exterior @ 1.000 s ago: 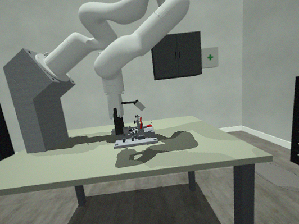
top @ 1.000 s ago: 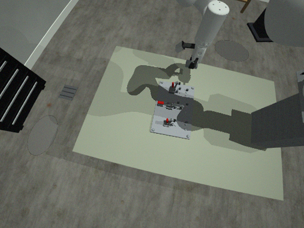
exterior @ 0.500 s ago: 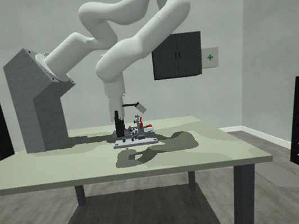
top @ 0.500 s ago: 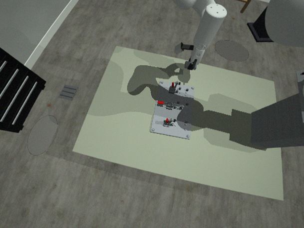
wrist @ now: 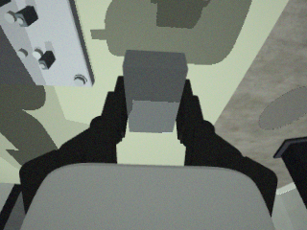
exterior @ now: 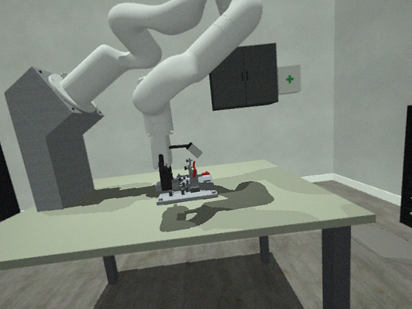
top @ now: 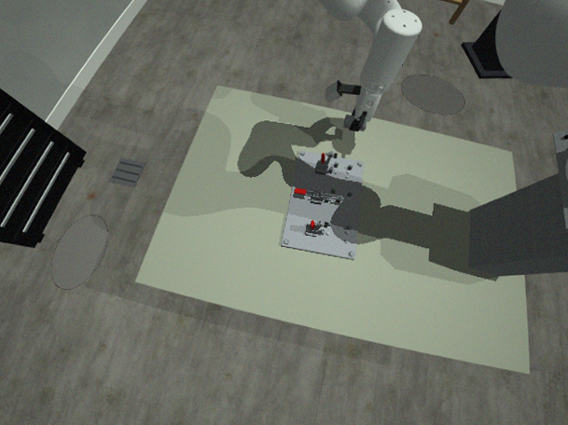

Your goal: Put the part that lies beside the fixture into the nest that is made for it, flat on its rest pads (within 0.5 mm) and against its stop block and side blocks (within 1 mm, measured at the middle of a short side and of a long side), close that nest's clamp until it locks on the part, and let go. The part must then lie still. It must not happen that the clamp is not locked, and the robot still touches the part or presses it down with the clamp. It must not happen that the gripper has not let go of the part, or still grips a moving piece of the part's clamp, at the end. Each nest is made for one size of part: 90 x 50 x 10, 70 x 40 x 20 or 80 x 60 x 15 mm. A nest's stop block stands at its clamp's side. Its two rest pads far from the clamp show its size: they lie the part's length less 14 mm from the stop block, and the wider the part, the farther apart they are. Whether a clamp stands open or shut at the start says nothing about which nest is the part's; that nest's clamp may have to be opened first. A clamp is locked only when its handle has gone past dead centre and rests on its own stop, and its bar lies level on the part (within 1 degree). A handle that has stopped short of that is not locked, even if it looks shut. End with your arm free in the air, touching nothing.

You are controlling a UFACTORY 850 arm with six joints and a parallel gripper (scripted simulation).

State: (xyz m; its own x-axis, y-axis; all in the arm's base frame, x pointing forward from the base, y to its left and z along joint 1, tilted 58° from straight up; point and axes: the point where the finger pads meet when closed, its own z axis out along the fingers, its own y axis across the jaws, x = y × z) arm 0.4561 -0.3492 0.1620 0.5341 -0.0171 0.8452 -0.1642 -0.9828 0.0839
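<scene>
My gripper is now 1 cm above the grey block part. Round my hand: grey fixture plate: 23 cm to the left, 13 cm ahead, 10 cm below.
</scene>
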